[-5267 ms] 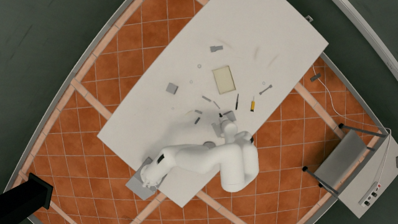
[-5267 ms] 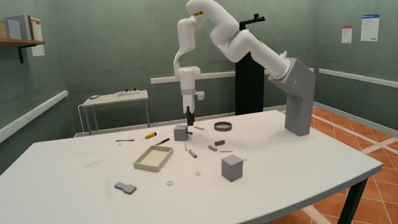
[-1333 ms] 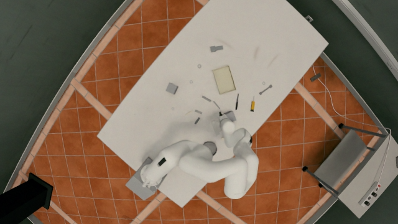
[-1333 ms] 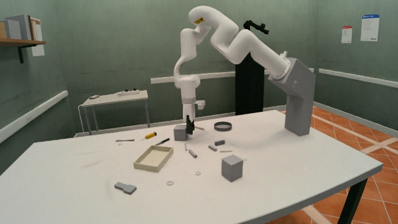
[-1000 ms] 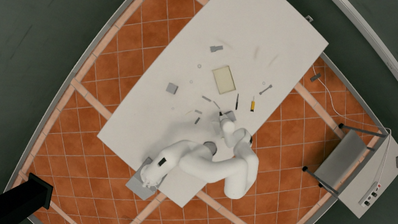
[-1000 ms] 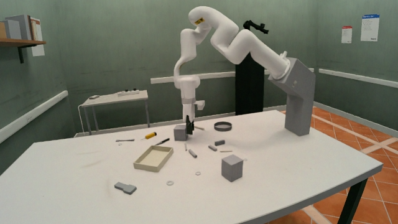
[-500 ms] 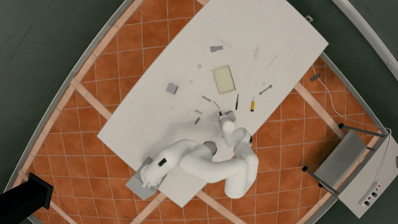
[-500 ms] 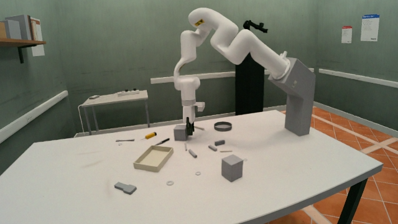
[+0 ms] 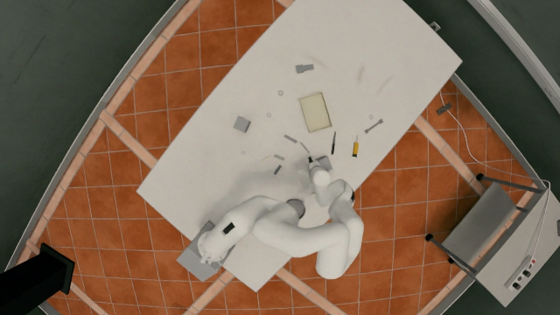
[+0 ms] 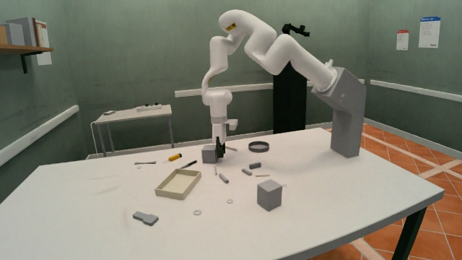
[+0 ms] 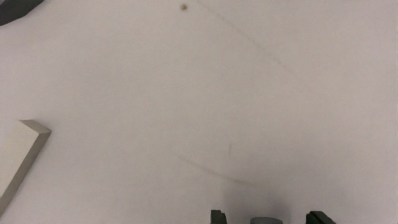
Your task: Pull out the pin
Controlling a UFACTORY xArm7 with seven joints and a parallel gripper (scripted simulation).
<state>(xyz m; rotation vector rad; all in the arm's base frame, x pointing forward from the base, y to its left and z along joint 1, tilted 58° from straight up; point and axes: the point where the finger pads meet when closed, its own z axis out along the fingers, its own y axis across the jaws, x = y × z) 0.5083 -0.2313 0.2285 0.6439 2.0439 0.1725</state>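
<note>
The short grey pin is 2 cm ahead of my hand, 1 cm to the right of it and 1 cm below it. The rest, counted from my hand: round dish (24 cm behind, 4 cm below, 1 cm to the right); cream tray (26 cm ahead, 11 cm to the left, 4 cm below); small pale peg (12 cm behind, 10 cm to the right, 4 cm below).
</note>
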